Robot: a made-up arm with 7 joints.
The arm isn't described. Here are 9 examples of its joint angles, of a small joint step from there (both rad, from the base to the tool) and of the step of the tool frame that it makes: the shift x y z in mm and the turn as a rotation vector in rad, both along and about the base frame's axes.
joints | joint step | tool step
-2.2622 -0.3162 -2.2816 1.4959 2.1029 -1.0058 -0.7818 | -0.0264 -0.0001 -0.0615 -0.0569 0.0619 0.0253 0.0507 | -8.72 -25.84 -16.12 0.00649 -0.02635 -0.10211
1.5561 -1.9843 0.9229 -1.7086 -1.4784 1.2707 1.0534 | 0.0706 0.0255 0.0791 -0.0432 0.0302 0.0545 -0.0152 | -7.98 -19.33 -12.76 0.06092 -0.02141 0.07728
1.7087 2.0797 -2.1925 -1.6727 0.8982 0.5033 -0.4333 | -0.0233 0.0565 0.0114 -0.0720 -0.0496 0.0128 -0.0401 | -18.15 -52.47 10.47 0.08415 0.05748 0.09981
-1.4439 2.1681 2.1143 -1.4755 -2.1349 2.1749 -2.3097 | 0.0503 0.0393 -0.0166 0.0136 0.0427 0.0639 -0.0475 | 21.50 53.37 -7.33 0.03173 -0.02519 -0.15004
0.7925 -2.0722 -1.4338 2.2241 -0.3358 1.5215 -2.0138 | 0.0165 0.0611 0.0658 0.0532 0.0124 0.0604 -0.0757 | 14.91 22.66 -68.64 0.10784 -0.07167 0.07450
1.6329 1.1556 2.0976 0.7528 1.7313 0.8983 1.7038 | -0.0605 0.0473 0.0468 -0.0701 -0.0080 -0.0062 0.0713 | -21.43 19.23 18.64 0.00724 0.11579 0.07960
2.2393 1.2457 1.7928 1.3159 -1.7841 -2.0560 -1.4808 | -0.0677 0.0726 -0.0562 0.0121 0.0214 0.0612 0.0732 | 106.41 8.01 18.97 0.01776 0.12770 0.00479
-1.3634 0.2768 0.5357 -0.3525 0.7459 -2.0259 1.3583 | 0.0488 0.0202 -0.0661 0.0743 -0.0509 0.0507 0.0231 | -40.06 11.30 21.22 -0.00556 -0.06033 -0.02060
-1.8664 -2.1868 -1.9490 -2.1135 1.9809 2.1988 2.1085 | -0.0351 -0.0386 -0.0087 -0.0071 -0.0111 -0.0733 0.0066 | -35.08 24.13 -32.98 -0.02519 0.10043 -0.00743
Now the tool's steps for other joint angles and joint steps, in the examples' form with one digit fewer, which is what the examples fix.
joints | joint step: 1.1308 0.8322 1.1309 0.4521 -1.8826 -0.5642 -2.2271 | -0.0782 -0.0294 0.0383 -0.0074 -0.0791 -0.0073 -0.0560
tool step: -25.2 14.7 76.5 -0.1281 0.0586 -0.0140
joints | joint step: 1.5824 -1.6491 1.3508 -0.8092 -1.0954 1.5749 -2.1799 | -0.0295 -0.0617 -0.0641 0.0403 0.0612 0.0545 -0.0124
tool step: 14.5 -5.2 -4.5 -0.0352 -0.0162 0.0437
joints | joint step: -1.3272 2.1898 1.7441 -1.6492 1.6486 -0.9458 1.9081 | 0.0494 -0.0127 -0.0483 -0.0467 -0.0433 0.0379 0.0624
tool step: -3.5 -22.5 -2.7 -0.0223 0.0209 0.0150
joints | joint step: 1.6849 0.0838 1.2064 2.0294 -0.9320 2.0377 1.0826 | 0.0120 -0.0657 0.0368 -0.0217 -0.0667 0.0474 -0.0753
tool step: -8.3 40.9 16.0 0.0445 -0.0620 -0.0450
